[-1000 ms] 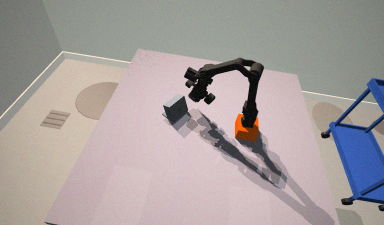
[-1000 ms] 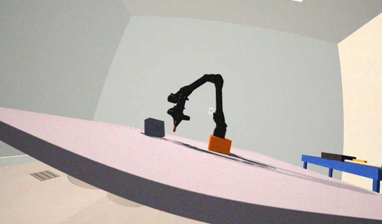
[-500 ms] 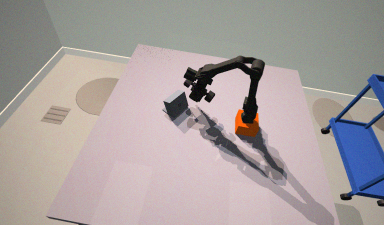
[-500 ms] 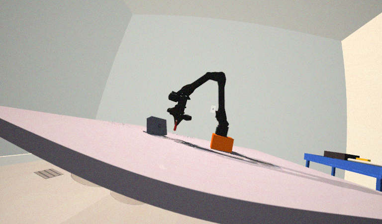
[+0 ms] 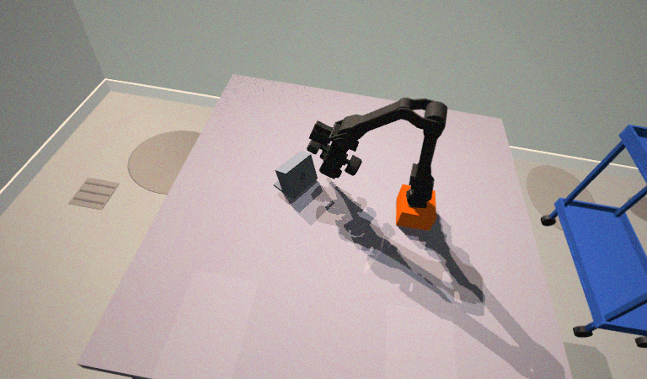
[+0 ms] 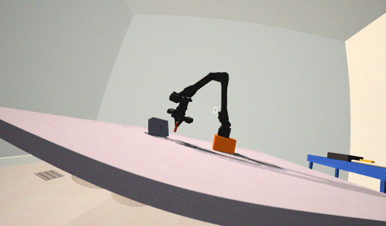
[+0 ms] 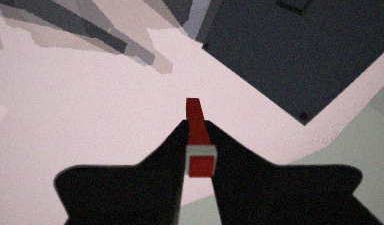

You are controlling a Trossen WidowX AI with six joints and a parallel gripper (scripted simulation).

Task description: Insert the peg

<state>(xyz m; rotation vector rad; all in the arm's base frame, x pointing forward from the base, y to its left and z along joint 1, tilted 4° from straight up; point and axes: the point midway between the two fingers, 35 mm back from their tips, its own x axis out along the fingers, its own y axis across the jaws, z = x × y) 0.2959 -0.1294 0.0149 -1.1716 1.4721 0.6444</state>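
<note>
Now: the sloped panel 11 cm ahead of my gripper tip, 3 cm to the left of it and 3 cm below it. Round my gripper tip: red square peg (1 cm to the left, 2 cm above).
</note>
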